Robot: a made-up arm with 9 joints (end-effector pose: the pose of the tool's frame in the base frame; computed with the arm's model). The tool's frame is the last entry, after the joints.
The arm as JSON. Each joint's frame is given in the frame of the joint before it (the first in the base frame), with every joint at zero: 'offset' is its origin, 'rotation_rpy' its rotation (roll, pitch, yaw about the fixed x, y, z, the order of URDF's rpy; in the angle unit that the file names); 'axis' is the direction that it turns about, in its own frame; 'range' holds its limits. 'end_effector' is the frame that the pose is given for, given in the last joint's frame.
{
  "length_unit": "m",
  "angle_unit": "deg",
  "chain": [
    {
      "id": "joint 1",
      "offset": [
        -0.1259,
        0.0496,
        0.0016
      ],
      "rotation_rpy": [
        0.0,
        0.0,
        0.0
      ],
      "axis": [
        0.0,
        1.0,
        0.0
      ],
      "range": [
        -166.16,
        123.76
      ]
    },
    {
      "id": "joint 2",
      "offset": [
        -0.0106,
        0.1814,
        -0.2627
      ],
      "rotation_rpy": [
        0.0,
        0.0,
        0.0
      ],
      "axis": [
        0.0,
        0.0,
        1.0
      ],
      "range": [
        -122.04,
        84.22
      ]
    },
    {
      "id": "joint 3",
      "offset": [
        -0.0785,
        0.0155,
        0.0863
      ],
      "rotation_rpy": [
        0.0,
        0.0,
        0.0
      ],
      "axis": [
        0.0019,
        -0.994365,
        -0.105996
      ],
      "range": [
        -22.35,
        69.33
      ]
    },
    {
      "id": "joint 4",
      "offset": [
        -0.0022,
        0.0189,
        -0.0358
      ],
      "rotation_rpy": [
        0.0,
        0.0,
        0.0
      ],
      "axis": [
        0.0,
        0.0,
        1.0
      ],
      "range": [
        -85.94,
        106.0
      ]
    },
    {
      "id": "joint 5",
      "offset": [
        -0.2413,
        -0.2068,
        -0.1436
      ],
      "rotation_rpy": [
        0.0,
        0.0,
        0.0
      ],
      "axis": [
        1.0,
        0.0,
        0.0
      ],
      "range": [
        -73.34,
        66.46
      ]
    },
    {
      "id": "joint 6",
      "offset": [
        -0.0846,
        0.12,
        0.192
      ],
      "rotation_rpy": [
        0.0,
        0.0,
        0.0
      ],
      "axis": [
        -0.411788,
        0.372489,
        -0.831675
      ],
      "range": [
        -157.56,
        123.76
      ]
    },
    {
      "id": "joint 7",
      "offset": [
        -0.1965,
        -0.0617,
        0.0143
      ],
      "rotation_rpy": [
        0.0,
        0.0,
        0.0
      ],
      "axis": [
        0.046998,
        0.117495,
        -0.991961
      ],
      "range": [
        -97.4,
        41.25
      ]
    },
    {
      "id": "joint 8",
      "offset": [
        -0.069,
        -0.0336,
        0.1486
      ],
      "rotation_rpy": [
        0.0,
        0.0,
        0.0
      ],
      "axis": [
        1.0,
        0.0,
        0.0
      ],
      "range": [
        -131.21,
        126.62
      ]
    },
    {
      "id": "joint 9",
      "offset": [
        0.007,
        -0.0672,
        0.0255
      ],
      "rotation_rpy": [
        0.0,
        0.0,
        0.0
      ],
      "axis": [
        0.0,
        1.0,
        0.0
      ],
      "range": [
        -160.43,
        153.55
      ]
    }
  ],
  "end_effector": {
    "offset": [
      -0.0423,
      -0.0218,
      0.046
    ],
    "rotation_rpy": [
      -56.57,
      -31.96,
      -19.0
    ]
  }
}
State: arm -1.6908 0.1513 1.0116 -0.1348 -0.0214 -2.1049 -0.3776 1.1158 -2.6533
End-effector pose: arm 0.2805 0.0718 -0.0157 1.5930 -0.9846 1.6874
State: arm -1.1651 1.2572 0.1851 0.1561 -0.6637 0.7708 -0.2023 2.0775 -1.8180
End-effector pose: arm 0.0574 -0.3077 -0.4982 1.6789 -1.3109 -0.8136
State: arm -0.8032 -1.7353 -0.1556 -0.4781 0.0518 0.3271 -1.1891 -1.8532 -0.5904
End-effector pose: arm -0.0932 0.8584 0.3341 -2.4527 -0.1454 -1.0196
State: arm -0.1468 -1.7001 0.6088 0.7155 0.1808 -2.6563 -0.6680 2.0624 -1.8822
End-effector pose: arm -0.2060 0.2117 -0.2840 0.6957 -0.0013 0.0246
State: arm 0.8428 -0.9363 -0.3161 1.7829 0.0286 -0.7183 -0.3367 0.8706 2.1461
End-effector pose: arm -0.3346 -0.1875 -0.1806 0.3322 -0.2748 2.7220
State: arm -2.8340 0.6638 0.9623 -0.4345 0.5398 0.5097 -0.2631 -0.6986 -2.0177
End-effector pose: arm 0.5908 -0.1848 0.3985 -1.3396 0.4046 -0.1178
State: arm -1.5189 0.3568 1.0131 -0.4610 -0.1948 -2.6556 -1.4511 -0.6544 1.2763
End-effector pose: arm 0.1273 0.0388 -0.1350 -0.0705 0.9647 0.1556
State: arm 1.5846 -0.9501 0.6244 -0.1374 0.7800 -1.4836 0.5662 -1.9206 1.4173
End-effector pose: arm -0.6561 0.3401 0.5443 -2.4995 1.3540 -0.5446
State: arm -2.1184 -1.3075 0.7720 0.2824 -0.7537 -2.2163 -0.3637 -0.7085 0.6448
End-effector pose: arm 0.1249 0.2898 -0.1310 1.5587 1.4218 1.6185
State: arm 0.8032 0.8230 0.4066 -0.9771 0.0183 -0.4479 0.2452 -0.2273 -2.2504
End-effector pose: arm -0.8589 -0.0532 0.2510 -0.3684 -1.8056 -1.7468
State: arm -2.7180 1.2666 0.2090 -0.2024 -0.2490 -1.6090 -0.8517 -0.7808 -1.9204
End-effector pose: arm -0.1837 -0.1362 0.2330 -0.5312 -0.0889 -2.8774
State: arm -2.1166 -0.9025 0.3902 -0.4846 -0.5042 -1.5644 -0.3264 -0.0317 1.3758
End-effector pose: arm 0.2298 0.4730 -0.2019 -0.8942 -1.2992 -1.6517
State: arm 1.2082 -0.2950 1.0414 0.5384 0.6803 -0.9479 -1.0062 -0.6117 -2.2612
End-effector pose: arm -0.4533 -0.2907 0.1153 2.5263 -1.4654 -1.0903
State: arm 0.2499 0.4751 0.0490 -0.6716 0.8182 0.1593 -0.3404 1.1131 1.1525
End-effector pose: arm -0.8701 -0.1513 -0.0167 0.6222 0.3758 0.4998
